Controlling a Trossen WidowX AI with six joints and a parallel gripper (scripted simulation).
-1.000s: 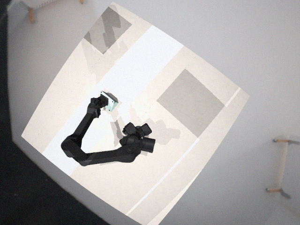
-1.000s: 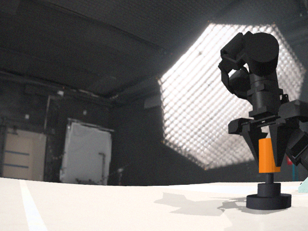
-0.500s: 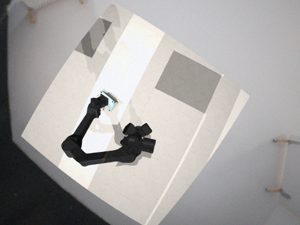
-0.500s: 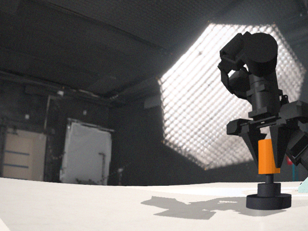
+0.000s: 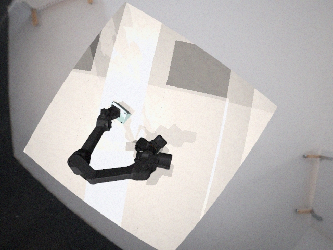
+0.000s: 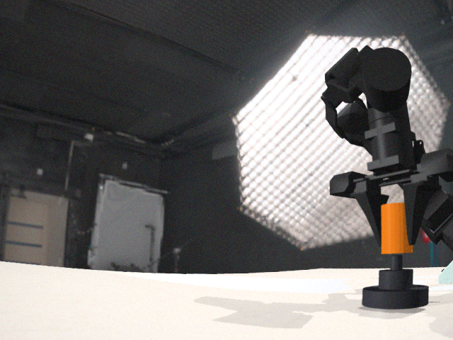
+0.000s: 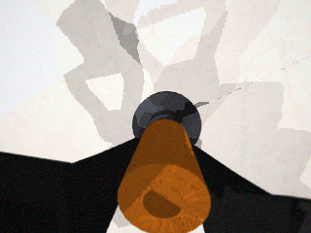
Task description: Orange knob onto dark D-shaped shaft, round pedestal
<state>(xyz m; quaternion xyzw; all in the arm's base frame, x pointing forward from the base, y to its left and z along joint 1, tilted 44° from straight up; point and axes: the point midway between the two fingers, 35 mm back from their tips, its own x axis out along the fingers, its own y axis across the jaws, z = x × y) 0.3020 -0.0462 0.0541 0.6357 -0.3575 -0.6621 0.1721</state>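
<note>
Now: gripper tip 2 cm below the orange knob. Round my gripper tip: round pedestal (4 cm below).
</note>
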